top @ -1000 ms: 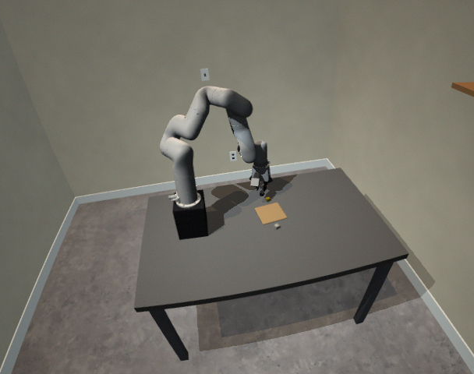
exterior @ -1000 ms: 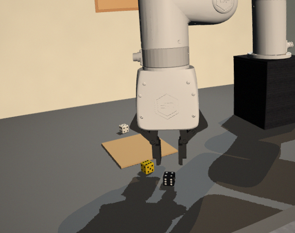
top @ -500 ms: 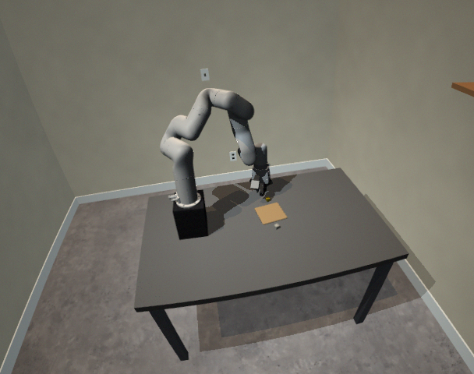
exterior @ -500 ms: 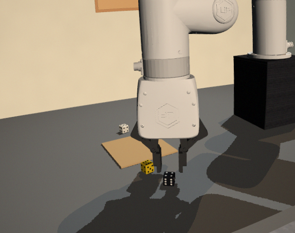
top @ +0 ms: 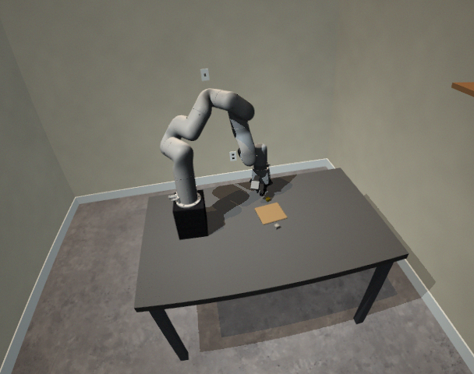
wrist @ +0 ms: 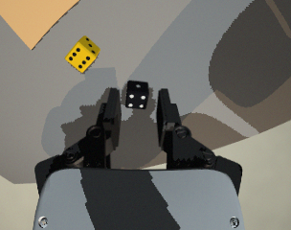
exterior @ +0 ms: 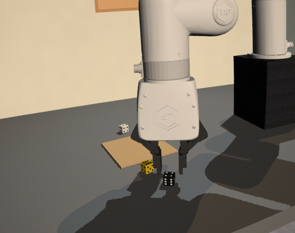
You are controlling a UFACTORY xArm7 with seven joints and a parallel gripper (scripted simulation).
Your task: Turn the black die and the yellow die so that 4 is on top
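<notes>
My gripper is now 4 cm above the black die. Also, from my hand: tan mat: 1 cm behind, 17 cm to the right, 4 cm below; then yellow die: 2 cm ahead, 6 cm to the right, 4 cm below; then white die: 2 cm behind, 28 cm to the right, 4 cm below.
</notes>
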